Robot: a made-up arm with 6 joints.
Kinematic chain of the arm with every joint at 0, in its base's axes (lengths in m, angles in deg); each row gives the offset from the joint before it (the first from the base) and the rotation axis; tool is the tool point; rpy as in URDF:
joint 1: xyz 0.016 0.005 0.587 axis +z
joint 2: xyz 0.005 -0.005 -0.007 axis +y
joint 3: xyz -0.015 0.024 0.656 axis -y
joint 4: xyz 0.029 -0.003 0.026 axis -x
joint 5: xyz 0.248 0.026 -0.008 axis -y
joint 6: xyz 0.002 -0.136 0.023 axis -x
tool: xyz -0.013 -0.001 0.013 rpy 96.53 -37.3 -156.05
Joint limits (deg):
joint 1: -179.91..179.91
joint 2: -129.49..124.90
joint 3: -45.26..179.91
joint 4: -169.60..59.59
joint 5: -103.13..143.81
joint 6: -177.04..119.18
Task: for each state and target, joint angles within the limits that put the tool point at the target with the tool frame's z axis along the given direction. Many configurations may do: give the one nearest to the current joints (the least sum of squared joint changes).
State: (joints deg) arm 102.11 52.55 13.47 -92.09 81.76 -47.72
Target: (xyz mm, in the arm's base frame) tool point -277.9 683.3 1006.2 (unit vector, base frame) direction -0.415 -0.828 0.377
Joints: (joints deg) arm 111.63 46.75 60.69 -81.22 103.76 -51.92
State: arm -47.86 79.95 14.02 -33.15 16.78 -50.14
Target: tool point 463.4 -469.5 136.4 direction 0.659 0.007 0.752
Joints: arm -38.16 108.12 25.04 -28.66 26.46 -48.56
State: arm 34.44 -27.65 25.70 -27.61 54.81 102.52
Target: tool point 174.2 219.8 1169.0 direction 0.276 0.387 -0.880
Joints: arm 67.36 1.68 -6.02 -28.87 73.43 117.27
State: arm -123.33 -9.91 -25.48 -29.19 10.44 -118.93
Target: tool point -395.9 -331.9 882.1 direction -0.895 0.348 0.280
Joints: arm -131.51 36.12 -14.16 -37.60 -31.26 -126.32
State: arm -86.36 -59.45 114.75 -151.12 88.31 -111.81
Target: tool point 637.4 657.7 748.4 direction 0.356 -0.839 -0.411
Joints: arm -125.02 -71.73 113.35 -155.95 115.46 -132.01
